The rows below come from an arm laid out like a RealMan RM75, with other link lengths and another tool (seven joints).
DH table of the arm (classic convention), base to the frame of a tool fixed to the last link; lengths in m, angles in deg. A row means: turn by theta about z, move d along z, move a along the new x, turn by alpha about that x. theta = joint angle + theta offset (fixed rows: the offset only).
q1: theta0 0  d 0.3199  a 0  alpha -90
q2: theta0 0  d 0  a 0  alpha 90
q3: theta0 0  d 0.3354  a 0  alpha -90
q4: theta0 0  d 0  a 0  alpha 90
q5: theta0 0  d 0.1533  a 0  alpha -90
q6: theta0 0  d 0  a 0  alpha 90
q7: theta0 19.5  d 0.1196  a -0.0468  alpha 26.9
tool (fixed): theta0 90  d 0.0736  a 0  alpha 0
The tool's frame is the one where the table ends.
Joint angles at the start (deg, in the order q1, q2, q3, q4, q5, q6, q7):
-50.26 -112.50 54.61 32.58 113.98 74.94 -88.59
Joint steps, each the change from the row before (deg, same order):
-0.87 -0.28 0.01 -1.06 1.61 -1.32 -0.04
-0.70 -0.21 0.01 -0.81 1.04 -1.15 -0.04
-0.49 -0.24 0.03 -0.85 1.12 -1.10 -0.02
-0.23 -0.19 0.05 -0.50 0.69 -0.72 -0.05
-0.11 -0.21 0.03 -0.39 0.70 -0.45 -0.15
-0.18 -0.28 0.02 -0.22 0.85 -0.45 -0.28
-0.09 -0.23 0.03 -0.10 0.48 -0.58 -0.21
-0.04 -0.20 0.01 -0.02 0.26 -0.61 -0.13
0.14 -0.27 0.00 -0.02 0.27 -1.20 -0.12
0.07 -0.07 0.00 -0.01 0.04 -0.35 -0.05
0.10 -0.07 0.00 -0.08 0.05 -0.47 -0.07
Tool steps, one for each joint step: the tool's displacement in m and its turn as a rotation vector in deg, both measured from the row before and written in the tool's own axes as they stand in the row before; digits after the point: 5 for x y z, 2 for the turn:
0.00116 0.00185 0.00412 -1.31 0.19 0.88
0.00024 0.00063 0.00347 -0.88 -0.04 0.63
0.00148 0.00236 0.00248 -1.05 0.06 0.55
0.00140 0.00187 0.00139 -0.70 0.03 0.29
0.00238 0.00217 0.00078 -0.68 0.21 0.14
0.00231 0.00137 0.00123 -0.67 0.22 0.27
0.00100 0.00097 0.00113 -0.47 -0.13 0.14
0.00025 0.00060 0.00106 -0.30 -0.32 0.09
-0.00036 0.00249 0.00095 -0.58 -0.84 0.03
-0.00009 0.00090 0.00015 -0.18 -0.26 -0.05
-0.00006 0.00152 0.00006 -0.28 -0.33 -0.11

